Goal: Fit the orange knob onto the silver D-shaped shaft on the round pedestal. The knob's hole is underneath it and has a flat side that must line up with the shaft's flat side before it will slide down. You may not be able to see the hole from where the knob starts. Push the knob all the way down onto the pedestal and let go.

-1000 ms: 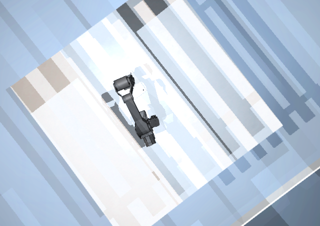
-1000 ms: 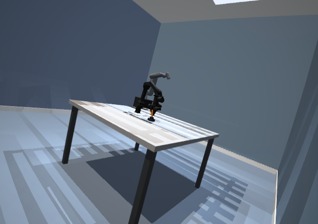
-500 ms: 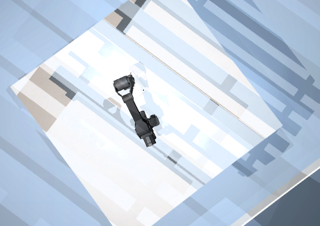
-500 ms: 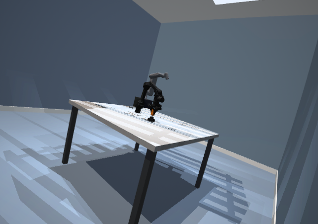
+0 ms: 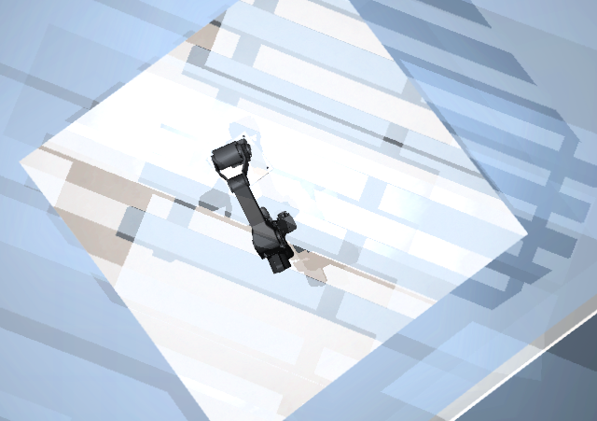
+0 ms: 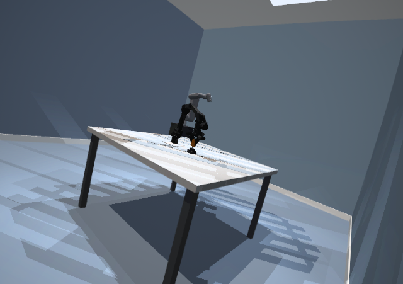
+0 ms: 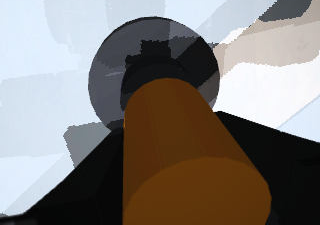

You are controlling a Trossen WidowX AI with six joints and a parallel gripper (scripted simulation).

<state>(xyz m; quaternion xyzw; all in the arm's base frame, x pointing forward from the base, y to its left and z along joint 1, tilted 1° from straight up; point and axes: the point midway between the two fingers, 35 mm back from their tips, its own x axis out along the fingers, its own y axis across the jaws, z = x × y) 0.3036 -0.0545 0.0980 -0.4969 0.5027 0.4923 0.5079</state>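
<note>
My gripper tip is now 4 cm below the orange knob. Round my gripper tip: dark round pedestal: 4 cm below.
</note>
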